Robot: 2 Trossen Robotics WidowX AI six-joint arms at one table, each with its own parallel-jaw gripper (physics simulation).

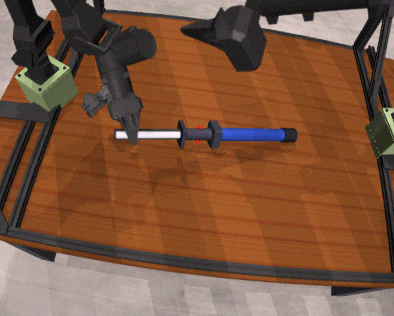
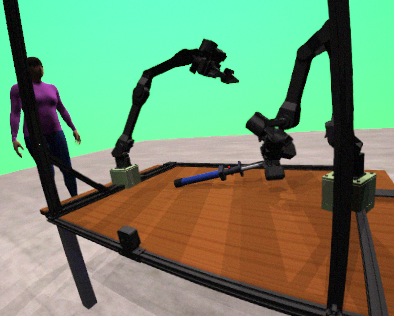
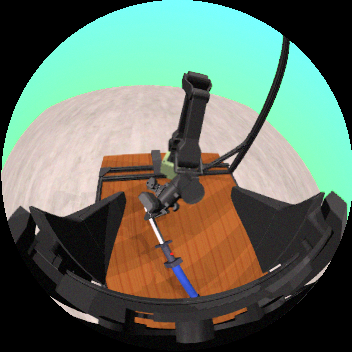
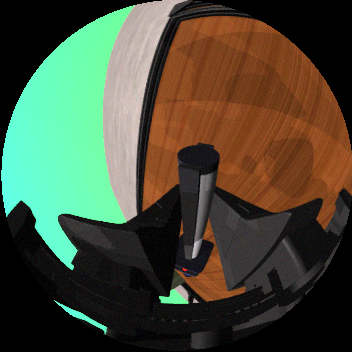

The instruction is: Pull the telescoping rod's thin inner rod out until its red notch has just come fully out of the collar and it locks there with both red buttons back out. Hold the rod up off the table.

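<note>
The white inner rod [image 1: 160, 134] [image 2: 254, 165] [image 3: 156, 231] [image 4: 205, 200] sticks out of the dark collar [image 1: 204, 133] [image 3: 167, 251], with the blue tube [image 1: 252, 134] [image 2: 201, 177] [image 3: 184, 281] beyond it. Red buttons [image 1: 200, 127] stick out on both sides of the collar. No red notch shows on the visible rod. My right gripper [image 1: 133, 137] [image 2: 273, 171] [image 3: 145, 218] [image 4: 192, 189] is shut on the white inner rod near its free end. The rod's shadow lies apart from it, so it is off the table. My left gripper [image 1: 184, 30] [image 2: 234, 78] is open, high above the table, away from the rod.
The wooden table [image 1: 210, 210] [image 2: 165, 220] has a black rail [image 1: 200, 262] along its edge. Green arm bases [image 1: 48, 87] [image 2: 125, 176] stand at its sides. Black frame posts [image 2: 341, 150] rise at the table's edges. A person [image 2: 47, 102] stands beyond the table.
</note>
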